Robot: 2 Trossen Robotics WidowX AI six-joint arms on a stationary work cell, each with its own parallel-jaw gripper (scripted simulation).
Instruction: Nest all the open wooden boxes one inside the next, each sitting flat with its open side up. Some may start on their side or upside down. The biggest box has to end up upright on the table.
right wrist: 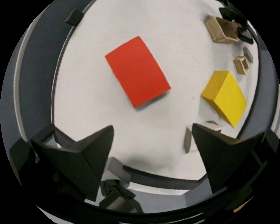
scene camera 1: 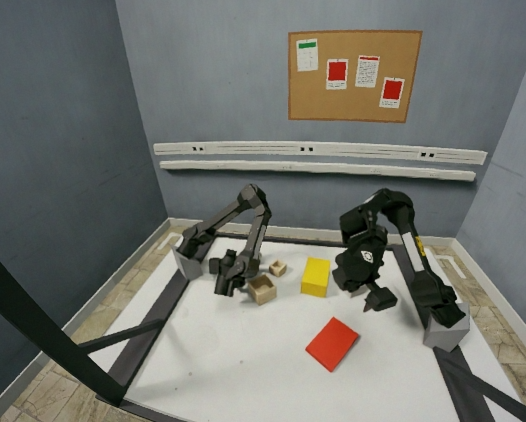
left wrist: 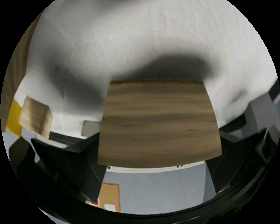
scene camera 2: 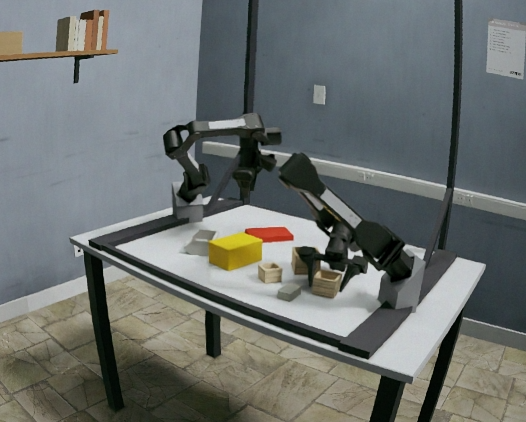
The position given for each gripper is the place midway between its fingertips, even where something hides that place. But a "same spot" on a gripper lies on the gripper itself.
right gripper: right wrist; scene camera 1 356, 299; scene camera 2; not seen in the left wrist view (out of frame)
same spot on right gripper: [right wrist: 77, 169] = [scene camera 2: 255, 172]
